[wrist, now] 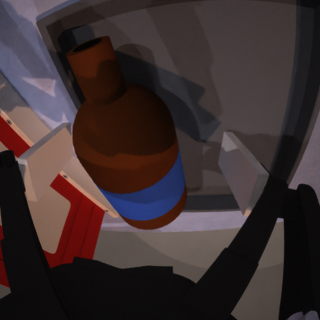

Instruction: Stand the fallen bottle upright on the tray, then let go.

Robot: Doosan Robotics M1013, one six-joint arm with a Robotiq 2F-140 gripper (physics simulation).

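A brown bottle [127, 132] with a blue band lies tilted in the grey tray [245, 65], at its left side. Its open neck points to the upper left of the wrist view, near the tray's left corner, and its base reaches over the tray's near rim. My gripper [144, 142] is open and empty, its two pale finger pads wide apart. The lower part of the bottle shows between the pads, touching neither. How high the fingers are above the bottle is hard to tell.
A red and cream object [75, 225] with small screws lies at the lower left, below the left finger and close to the bottle's base. The tray's dark right wall [300, 95] runs behind the right finger. Shadows fall across the tray floor.
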